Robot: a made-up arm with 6 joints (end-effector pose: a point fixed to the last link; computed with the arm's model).
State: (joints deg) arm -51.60 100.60 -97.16 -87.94 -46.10 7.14
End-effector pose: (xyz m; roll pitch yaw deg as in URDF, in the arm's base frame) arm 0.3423 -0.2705 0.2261 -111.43 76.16 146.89
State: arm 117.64 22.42 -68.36 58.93 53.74 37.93
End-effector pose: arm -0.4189 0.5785 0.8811 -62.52 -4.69 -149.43
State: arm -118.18 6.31 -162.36 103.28 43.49 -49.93
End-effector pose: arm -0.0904 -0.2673 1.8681 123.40 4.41 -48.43
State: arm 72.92 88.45 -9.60 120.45 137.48 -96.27
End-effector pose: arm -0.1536 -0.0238 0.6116 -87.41 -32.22 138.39
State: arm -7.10 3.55 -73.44 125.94 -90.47 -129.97
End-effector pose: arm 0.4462 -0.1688 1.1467 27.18 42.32 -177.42
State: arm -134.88 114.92 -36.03 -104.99 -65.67 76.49
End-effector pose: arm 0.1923 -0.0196 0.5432 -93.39 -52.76 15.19
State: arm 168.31 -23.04 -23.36 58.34 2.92 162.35
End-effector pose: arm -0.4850 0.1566 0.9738 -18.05 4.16 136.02
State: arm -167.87 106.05 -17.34 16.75 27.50 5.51
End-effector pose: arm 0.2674 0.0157 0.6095 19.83 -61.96 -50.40
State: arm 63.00 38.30 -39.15 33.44 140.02 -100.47
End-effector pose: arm 0.0712 0.2552 0.7246 175.60 -24.68 -90.98
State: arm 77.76 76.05 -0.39 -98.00 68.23 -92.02
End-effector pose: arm 0.0160 -0.1990 0.6198 158.83 61.34 -9.15
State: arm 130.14 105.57 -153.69 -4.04 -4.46 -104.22
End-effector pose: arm -0.5960 0.6861 0.4944 2.93 13.83 78.77
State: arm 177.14 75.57 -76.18 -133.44 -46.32 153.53
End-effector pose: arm -0.4145 -0.1390 0.4297 -65.60 -5.04 -32.71
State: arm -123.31 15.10 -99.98 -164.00 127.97 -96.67
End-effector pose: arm -0.3723 -0.5587 1.4574 81.70 -46.90 -7.11
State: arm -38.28 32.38 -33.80 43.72 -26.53 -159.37
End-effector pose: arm 0.2777 -0.4108 0.6246 -37.09 13.38 -102.16
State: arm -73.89 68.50 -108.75 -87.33 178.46 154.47
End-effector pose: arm 0.0826 -0.7136 0.7832 167.53 -15.11 155.79
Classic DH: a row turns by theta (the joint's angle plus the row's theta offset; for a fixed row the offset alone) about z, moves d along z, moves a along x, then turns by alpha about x. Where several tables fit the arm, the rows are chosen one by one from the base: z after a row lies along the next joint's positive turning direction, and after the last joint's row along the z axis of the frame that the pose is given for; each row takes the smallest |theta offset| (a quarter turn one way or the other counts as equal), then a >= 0, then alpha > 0; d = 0 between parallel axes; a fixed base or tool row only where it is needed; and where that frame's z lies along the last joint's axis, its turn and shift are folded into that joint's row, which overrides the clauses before.
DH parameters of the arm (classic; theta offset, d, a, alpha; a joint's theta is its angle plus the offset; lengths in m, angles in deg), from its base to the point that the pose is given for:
base (fixed): 45.78 0 -0.0364 0
joint 1: -45.78 0.9153 -0.0054 -90
joint 2: -78.14 0 0.3685 0
joint 3: 78.14 0.0055 0.1261 -90
joint 4: 0 0.4863 0.0093 90
joint 5: 0 -0.0048 0.068 -90
joint 6: 32.71 0.1272 -0.0303 -120.26
tool (fixed): -133.89 0.002 0 0

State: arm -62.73 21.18 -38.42 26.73 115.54 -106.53
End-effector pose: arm 0.1575 -0.3074 0.7571 -159.86 8.42 141.26
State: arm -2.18 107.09 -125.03 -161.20 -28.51 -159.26
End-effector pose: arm 0.4622 0.0347 0.2074 -50.12 25.71 134.53
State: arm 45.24 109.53 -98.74 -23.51 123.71 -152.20
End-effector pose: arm 0.1896 0.0783 0.2441 149.35 4.47 -86.70
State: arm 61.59 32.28 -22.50 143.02 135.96 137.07
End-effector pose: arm 0.0903 0.3832 0.6813 106.23 8.65 69.95
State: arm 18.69 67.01 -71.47 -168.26 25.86 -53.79
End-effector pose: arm 0.4820 0.1672 0.3816 -72.37 15.58 44.95
